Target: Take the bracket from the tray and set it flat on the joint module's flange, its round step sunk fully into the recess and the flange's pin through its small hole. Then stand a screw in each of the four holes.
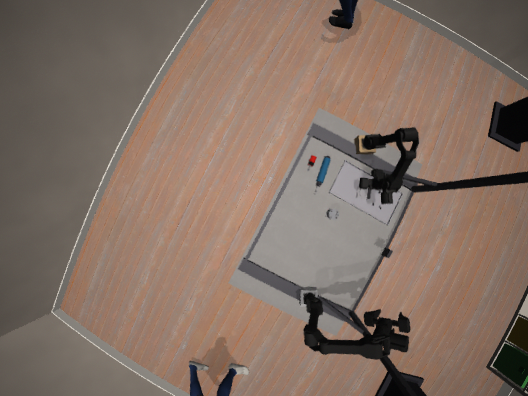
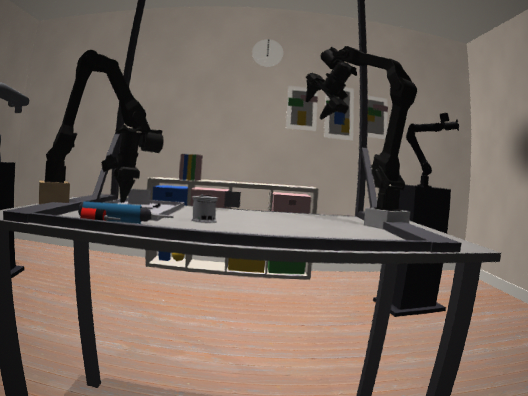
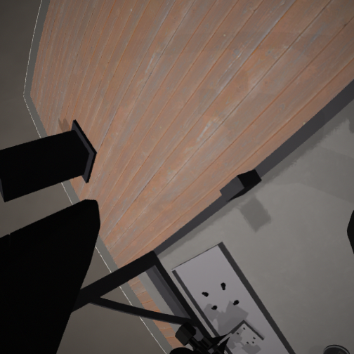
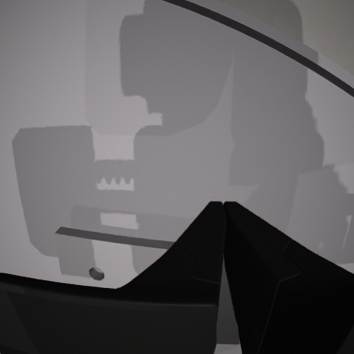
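Seen in the pictures: left gripper, fingertip midpoint: (image 1: 390, 311) (image 2: 313, 110); right gripper, fingertip midpoint: (image 1: 368, 184) (image 2: 122, 202); left arm's base, origin of the base link: (image 1: 309, 298) (image 2: 388, 209); right arm's base, origin of the base link: (image 1: 367, 143) (image 2: 54, 181).
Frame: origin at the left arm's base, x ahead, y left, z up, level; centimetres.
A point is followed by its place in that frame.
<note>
The pale bracket (image 3: 247, 336) (image 4: 110, 260) lies in the grey tray (image 1: 345, 172) @(x 74.3, y -22.3, z -4.6 cm) (image 3: 195, 265). My right gripper (image 4: 221, 213) (image 2: 123, 199) @(x 66.8, y -36.2, z -3.1 cm) points down over it, its fingers shut on the bracket's narrow dark side edge; the fingers hide most of that edge and part of the plate. Several small dark screws (image 3: 223, 286) stand in the tray beside it. The grey round joint module (image 1: 332, 214) @(x 49.4, y -12.6, z 0.4 cm) (image 2: 205, 208) @(x 50.2, y -10.6, z -1.5 cm) stands on the table; its flange details are too small to tell. My left gripper (image 1: 387, 319) @(x 5.8, y -33.1, z 29.4 cm) (image 2: 316, 106) @(x 5.8, y -33.1, z 29.4 cm) is wide open and empty, high beyond the table's edge.
A blue screwdriver (image 1: 323, 171) @(x 74.2, y -7.9, z -1.0 cm) (image 2: 117, 211) @(x 74.1, y -5.9, z -2.4 cm) and a red tool (image 1: 312, 160) @(x 80.7, y -1.7, z -1.7 cm) (image 2: 92, 214) @(x 81.2, y -0.3, z -2.6 cm) lie beside the tray. Dark rails (image 1: 272, 278) @(x 11.2, y 21.5, z -3.0 cm) edge the table. A small black block (image 1: 387, 252) @(x 26.4, y -46.9, z -0.2 cm) (image 3: 242, 184) sits on the rail between the arms. Dark frame posts rise behind the table.
</note>
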